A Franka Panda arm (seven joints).
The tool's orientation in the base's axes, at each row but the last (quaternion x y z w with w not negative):
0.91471, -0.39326, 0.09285, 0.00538
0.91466, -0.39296, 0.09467, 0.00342
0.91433, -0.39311, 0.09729, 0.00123
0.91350, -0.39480, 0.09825, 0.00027
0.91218, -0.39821, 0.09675, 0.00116
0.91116, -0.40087, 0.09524, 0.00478
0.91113, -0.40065, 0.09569, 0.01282
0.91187, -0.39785, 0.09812, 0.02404
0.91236, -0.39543, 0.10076, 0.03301
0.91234, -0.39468, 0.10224, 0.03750
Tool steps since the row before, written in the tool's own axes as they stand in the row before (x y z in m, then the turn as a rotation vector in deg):
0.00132, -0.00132, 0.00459, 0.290, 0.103, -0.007
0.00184, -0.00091, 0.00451, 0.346, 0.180, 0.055
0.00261, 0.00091, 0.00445, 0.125, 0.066, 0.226
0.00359, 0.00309, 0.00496, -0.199, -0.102, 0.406
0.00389, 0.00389, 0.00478, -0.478, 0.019, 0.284
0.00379, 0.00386, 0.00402, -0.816, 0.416, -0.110
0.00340, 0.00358, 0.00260, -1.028, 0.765, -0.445
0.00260, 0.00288, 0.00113, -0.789, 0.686, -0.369
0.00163, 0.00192, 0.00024, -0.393, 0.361, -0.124
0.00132, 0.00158, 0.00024, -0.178, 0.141, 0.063
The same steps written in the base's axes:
0.00260, -0.00042, -0.00420, 0.120, -0.279, 0.051
0.00266, -0.00106, -0.00404, 0.113, -0.377, -0.005
0.00189, -0.00285, -0.00397, 0.077, -0.153, -0.204
0.00106, -0.00510, -0.00446, 0.013, 0.182, -0.426
0.00060, -0.00586, -0.00429, -0.281, 0.312, -0.365
0.00036, -0.00573, -0.00354, -0.862, 0.322, -0.065
0.00005, -0.00516, -0.00211, -1.313, 0.273, 0.206
-0.00020, -0.00398, -0.00069, -1.084, 0.146, 0.182
-0.00027, -0.00251, 0.00007, -0.545, 0.051, 0.032
-0.00023, -0.00206, 0.00003, -0.212, 0.021, -0.102

